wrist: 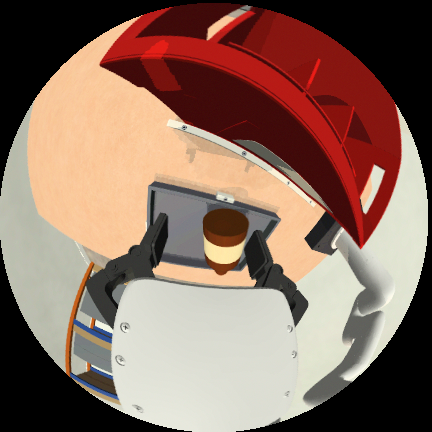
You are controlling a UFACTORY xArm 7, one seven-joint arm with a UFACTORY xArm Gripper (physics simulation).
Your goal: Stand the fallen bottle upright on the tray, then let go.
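Frame: origin at the arm's base, x ahead, y left, z up, level; millimetres.
Seen in the pictures: gripper, fingertip midpoint: (209, 232); arm's base at its link origin: (341, 233).
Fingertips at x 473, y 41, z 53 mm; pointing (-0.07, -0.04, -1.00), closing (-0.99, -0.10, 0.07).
Offsets run from my fingertips to a thing's top centre. "spot": to the spot under its first point. Level surfaces: height alone.
A brown bottle @[63 mm back, 97 mm left, 28 mm down] (225, 245) with a cream label lies on its side on the grey tray @[spot: 7 mm ahead, 190 mm left, 92 mm down] (181, 260). Its wide base points toward the top of the wrist view and its narrow neck points toward the gripper body. My gripper (209, 232) is open, with one finger on each side of the bottle in the view. The bottle appears closer to the right finger, with a wider gap to the left finger. Nothing is held. Whether the fingers are down at the bottle's height is hard to tell.
A large red divided bin @[spot: 33 mm ahead, 96 mm right, 69 mm up] (230, 57) stands beyond the tray, with a white strip @[spot: 28 mm back, 80 mm right, 76 mm down] (244, 153) along its near side. The robot's arm base (322, 235) is at the right. A shelf rack (71, 330) stands at the lower left, past the table @[107 mm down] (90, 150).
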